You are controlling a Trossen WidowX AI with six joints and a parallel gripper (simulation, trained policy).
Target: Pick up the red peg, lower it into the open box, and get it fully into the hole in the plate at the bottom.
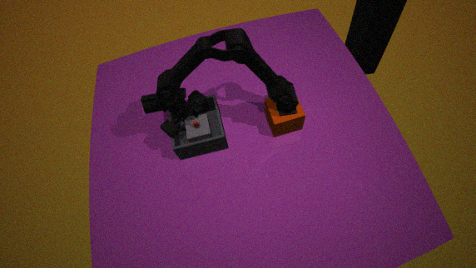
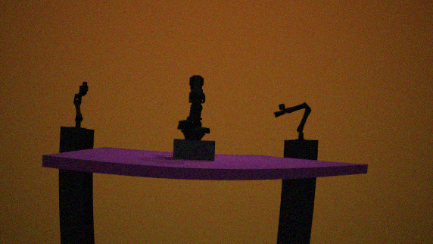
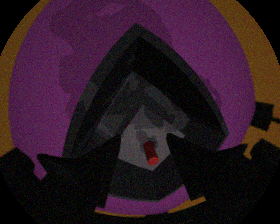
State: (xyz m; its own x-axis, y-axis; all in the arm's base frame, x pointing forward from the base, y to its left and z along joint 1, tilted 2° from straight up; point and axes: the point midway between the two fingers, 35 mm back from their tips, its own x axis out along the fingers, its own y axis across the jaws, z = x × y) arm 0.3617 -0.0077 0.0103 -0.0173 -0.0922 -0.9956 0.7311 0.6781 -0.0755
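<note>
The small red peg is 2 cm behind my gripper tip, 1 cm to the left of it and 2 cm below it. Also, from my gripper tip: dark grey box 2 cm behind, 1 cm to the left, 4 cm below; then grey plate 2 cm behind, 1 cm to the left, 2 cm below.
</note>
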